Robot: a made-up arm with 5 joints. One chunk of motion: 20 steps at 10 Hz.
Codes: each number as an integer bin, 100 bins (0 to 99) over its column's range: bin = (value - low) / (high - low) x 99, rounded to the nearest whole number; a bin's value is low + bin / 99 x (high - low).
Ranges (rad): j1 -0.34..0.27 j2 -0.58..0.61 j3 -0.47..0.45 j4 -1..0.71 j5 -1.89..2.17
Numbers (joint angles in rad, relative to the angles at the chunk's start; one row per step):
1: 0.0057 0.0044 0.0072 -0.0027 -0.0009
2: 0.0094 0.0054 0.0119 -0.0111 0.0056
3: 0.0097 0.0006 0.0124 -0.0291 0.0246
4: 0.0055 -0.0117 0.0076 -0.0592 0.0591
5: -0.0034 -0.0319 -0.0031 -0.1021 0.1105
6: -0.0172 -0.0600 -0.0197 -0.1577 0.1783
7: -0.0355 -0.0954 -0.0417 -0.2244 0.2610
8: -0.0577 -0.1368 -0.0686 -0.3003 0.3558
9: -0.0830 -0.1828 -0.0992 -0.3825 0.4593
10: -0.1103 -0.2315 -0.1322 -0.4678 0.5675
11: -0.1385 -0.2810 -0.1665 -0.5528 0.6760
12: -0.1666 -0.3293 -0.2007 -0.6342 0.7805
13: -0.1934 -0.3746 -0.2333 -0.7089 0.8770
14: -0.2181 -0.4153 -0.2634 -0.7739 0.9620
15: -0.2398 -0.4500 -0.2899 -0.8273 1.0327
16: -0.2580 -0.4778 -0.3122 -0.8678 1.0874
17: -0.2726 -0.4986 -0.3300 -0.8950 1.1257
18: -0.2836 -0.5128 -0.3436 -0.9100 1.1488
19: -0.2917 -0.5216 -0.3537 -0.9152 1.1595
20: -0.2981 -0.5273 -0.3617 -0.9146 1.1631
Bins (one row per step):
1: 56 49 51 58 46
2: 57 49 52 57 46
3: 57 48 52 56 47
4: 56 47 51 54 48
5: 55 46 50 52 49
6: 52 43 48 49 50
7: 49 40 46 45 52
8: 46 37 43 41 55
9: 42 33 40 36 57
10: 37 29 36 31 60
11: 33 25 33 26 63
12: 28 21 29 21 65
13: 24 17 25 17 67
14: 20 14 22 13 70
15: 16 11 19 10 71
16: 13 9 17 8 73
17: 11 7 15 6 74
18: 9 6 14 5 74
19: 8 5 13 5 74
20: 7 4 12 5 74

